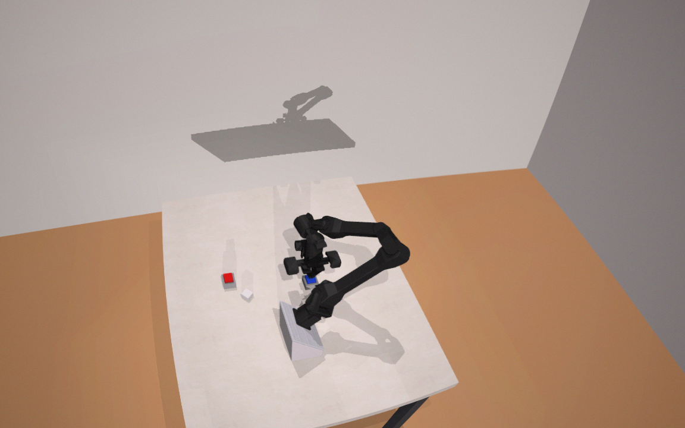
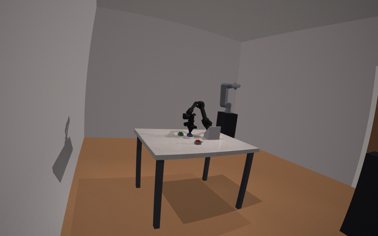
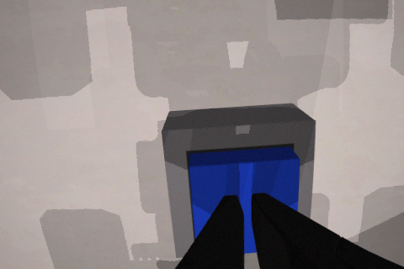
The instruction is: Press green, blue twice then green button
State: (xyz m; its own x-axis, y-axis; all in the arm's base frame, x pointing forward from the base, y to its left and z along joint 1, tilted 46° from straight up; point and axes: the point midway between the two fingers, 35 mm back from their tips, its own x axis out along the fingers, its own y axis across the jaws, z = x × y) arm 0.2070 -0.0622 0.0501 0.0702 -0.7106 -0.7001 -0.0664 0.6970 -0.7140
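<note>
My gripper tip is 1 cm above the blue button. The rest, counted from my gripper tip: green button 9 cm ahead, 4 cm to the right; small white block 3 cm behind, 23 cm to the left, 3 cm below; red button 4 cm ahead, 29 cm to the left.
</note>
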